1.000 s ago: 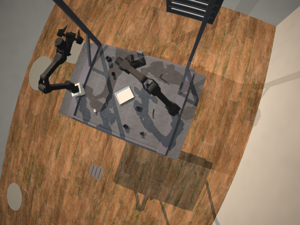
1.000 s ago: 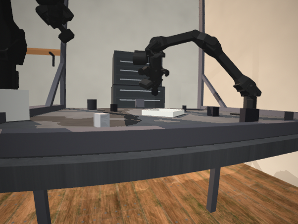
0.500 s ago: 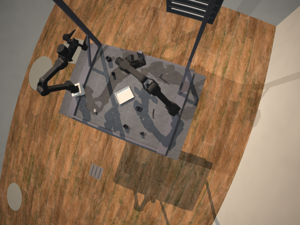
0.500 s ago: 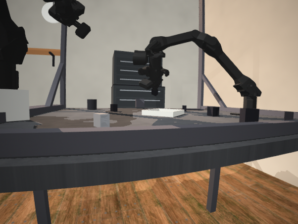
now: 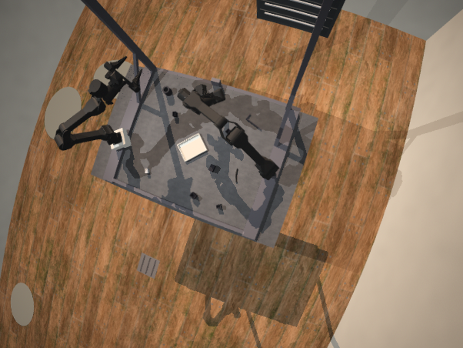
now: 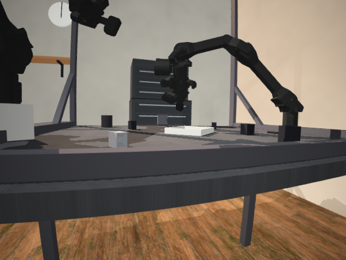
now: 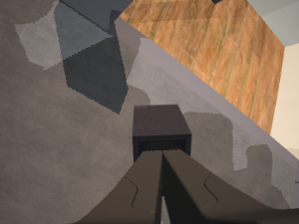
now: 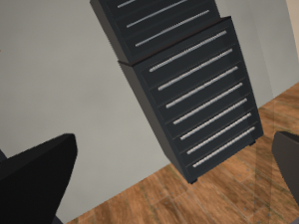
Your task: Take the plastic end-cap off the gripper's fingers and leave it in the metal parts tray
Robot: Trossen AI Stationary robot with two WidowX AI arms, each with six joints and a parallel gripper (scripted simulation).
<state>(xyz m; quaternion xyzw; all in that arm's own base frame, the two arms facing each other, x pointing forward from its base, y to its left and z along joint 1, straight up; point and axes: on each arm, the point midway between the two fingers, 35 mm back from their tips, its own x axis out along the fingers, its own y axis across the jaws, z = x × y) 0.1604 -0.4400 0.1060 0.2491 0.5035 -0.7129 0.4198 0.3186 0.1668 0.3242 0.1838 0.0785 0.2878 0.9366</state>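
Right now my left hand is 20 mm past the black plastic end-cap, 10 mm to the right of it and 30 mm above it. The rest, counted from my left hand: pale metal parts tray (260 mm ahead, 90 mm to the right, 120 mm below).
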